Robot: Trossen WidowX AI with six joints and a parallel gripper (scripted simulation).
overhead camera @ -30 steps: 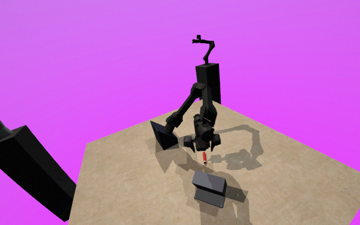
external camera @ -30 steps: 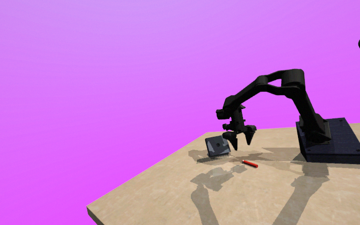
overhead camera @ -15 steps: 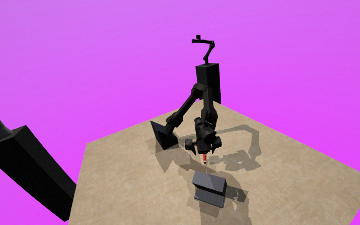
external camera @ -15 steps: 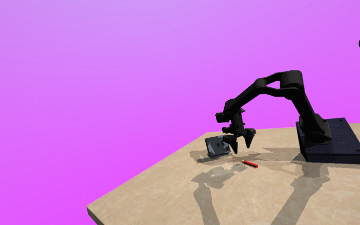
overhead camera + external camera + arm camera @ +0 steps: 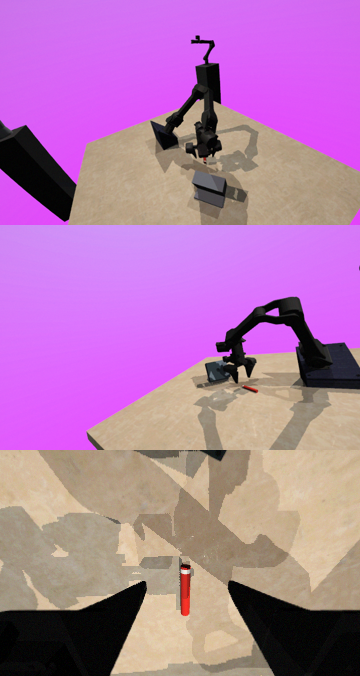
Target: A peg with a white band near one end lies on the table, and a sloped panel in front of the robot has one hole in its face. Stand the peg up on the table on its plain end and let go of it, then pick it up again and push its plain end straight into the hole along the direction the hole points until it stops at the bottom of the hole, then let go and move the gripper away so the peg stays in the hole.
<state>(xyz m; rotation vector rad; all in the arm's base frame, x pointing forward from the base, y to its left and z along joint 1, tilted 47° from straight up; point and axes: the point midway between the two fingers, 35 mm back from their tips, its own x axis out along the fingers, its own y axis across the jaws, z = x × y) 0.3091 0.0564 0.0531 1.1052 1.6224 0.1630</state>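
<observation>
My gripper tip is now 30 mm above the red peg, 10 mm to the right of it and 10 mm past it. Round my gripper tip: grey sloped panel 160 mm ahead, 90 mm to the right, 30 mm above.
</observation>
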